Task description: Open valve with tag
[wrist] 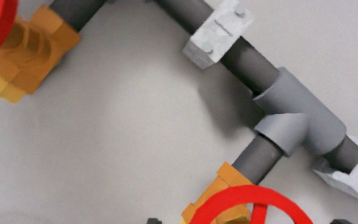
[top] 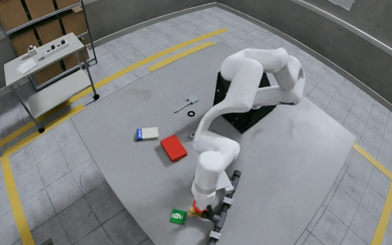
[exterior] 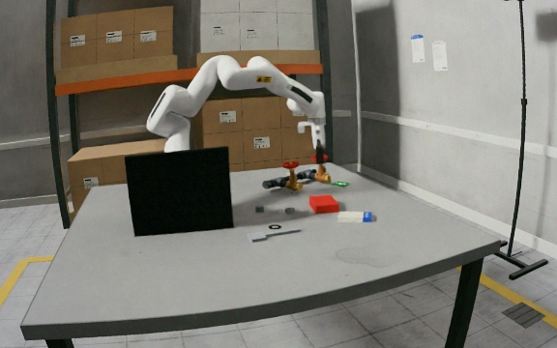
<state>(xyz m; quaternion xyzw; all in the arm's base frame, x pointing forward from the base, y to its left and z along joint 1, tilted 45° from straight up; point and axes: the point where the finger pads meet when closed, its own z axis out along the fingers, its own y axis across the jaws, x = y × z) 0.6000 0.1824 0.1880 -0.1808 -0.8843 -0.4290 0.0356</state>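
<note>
Now: hand 110 mm above the green tag, 70 mm short of it and 30 mm to the left of it. Round my hand: grey nut (320 mm to the right, 230 mm behind, 110 mm below); white-and-blue box (470 mm to the right, 110 mm below, 50 mm behind); red block (320 mm to the right, 110 mm behind, 100 mm below).
</note>
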